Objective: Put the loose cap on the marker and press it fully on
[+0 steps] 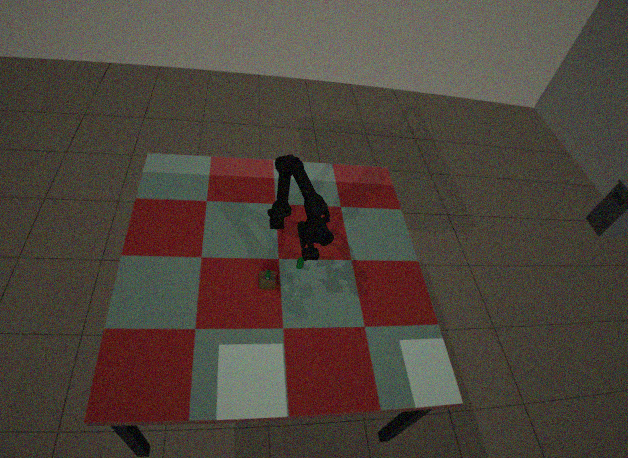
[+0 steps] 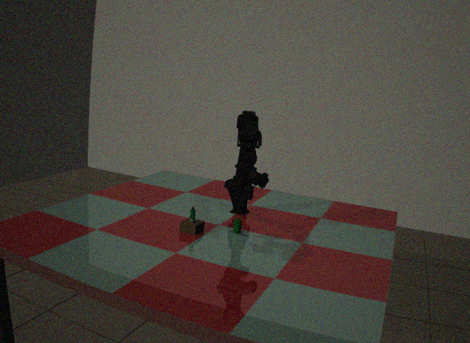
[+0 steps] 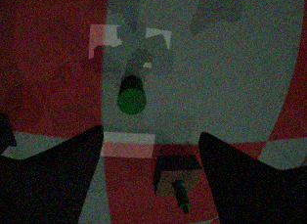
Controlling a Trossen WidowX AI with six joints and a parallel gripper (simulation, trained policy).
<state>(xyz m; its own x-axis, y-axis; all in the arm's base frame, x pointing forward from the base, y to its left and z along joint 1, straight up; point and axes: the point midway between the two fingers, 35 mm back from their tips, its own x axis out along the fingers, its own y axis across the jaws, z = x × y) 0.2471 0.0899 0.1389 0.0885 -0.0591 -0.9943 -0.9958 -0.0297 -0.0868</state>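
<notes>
Right now my gripper tip is 10 mm past the green cap and 80 mm above it. The rest, counted from my gripper tip: brown holder block 70 mm ahead, 140 mm to the right, 90 mm below; green marker 70 mm ahead, 140 mm to the right, 40 mm below.
</notes>
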